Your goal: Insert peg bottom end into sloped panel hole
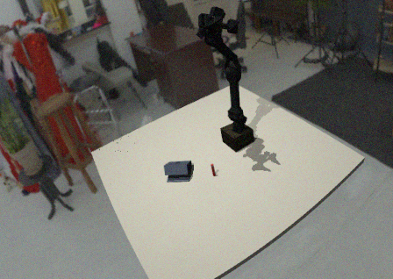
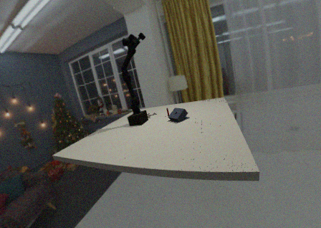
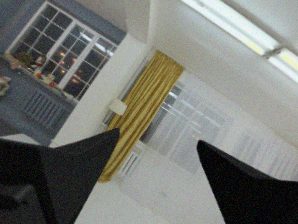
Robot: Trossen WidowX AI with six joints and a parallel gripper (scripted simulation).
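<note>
My gripper tip is now 160 mm short of the round red peg, 120 mm to the left of it and 760 mm above it. Round my gripper tip: sloped panel 270 mm ahead, 280 mm to the right, 770 mm below.
</note>
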